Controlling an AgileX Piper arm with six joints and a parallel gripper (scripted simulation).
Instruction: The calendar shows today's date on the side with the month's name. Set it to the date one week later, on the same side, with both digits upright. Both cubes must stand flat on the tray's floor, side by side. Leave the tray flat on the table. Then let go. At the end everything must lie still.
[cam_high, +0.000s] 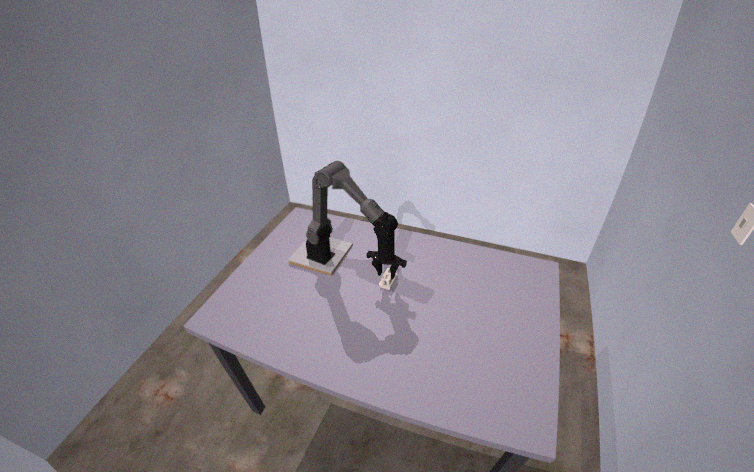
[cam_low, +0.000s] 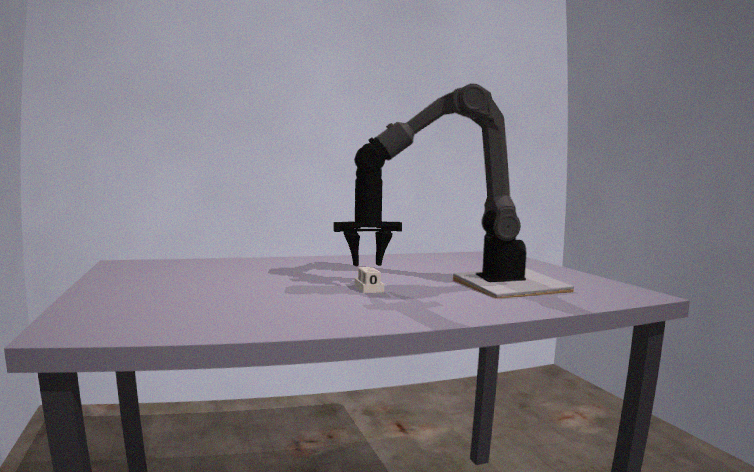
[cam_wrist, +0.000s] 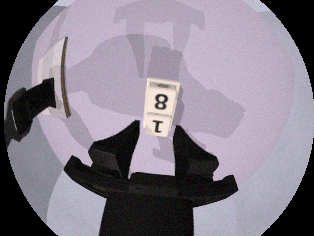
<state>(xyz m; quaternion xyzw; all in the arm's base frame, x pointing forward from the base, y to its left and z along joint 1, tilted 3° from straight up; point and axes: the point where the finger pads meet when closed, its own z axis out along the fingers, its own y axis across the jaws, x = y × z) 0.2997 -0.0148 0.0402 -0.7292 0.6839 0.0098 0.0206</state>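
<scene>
Now: hand 4 cm above the tray and 2 cm to the right of it. Also, from my hand: cream cube: 3 cm to the left, 3 cm below.
</scene>
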